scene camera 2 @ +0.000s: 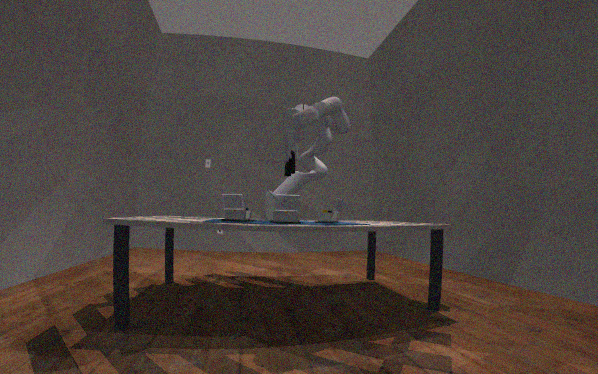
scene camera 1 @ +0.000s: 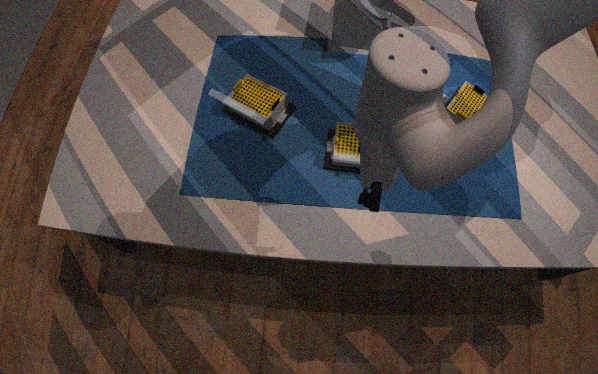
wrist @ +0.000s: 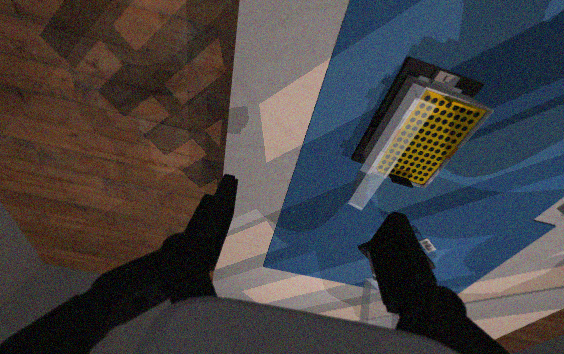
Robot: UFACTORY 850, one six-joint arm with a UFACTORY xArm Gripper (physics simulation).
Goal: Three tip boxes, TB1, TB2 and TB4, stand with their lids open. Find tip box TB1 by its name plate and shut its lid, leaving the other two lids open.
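Note:
The left tip box, TB2 (scene camera 1: 257, 96) (scene camera 2: 233, 215), has its lid (scene camera 2: 232, 201) standing open. The middle box (scene camera 1: 346, 140) (scene camera 2: 285, 216) (wrist: 432, 137) shows a yellow tip grid; its clear lid (scene camera 2: 287, 202) (wrist: 367, 190) stands open. The right box (scene camera 1: 467, 101) (scene camera 2: 327, 216) is partly behind the arm in scene camera 1; its lid (scene camera 2: 340, 204) is raised. A small white name plate (wrist: 428, 245) beside the right finger in the wrist view is too blurred to read. My gripper (scene camera 1: 371, 196) (scene camera 2: 290, 169) (wrist: 308, 211) is open and empty, high above the mat's front part, near the middle box.
The blue mat (scene camera 1: 240, 172) (wrist: 310, 195) lies on the patterned table (scene camera 1: 145, 200) (scene camera 2: 165, 220). The table's front edge and wooden floor (wrist: 115, 150) show left in the wrist view. The arm (scene camera 1: 450, 145) (scene camera 2: 320, 120) covers part of the middle and right boxes in scene camera 1.

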